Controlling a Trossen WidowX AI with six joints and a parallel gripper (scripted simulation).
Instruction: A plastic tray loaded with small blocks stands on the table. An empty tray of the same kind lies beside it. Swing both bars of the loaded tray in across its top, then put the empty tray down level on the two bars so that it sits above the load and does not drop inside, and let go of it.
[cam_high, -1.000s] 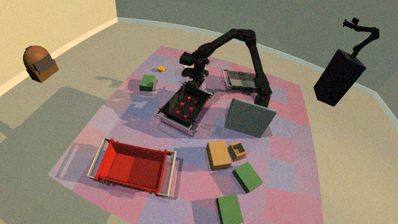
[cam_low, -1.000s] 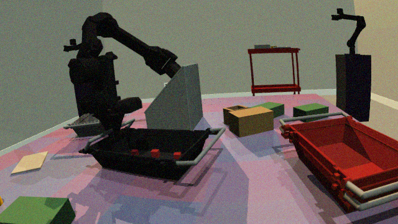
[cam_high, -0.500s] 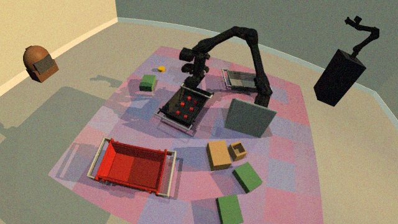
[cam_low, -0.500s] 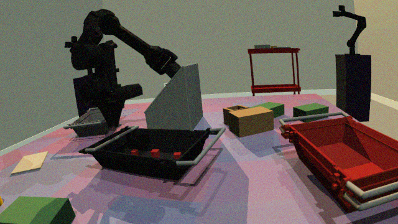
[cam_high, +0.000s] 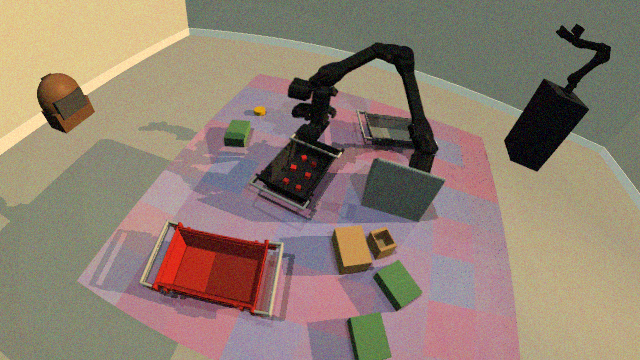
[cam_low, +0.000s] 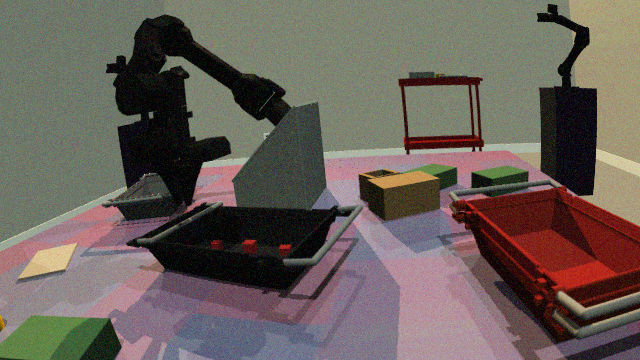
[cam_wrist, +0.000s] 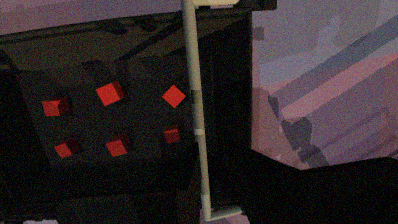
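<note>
Now: gripper tip 29 cm to the left of the grey tray, 28 cm past it and 4 cm above it. Round my gripper tip: cream tile 31 cm to the right, 11 cm ahead, 8 cm below.
</note>
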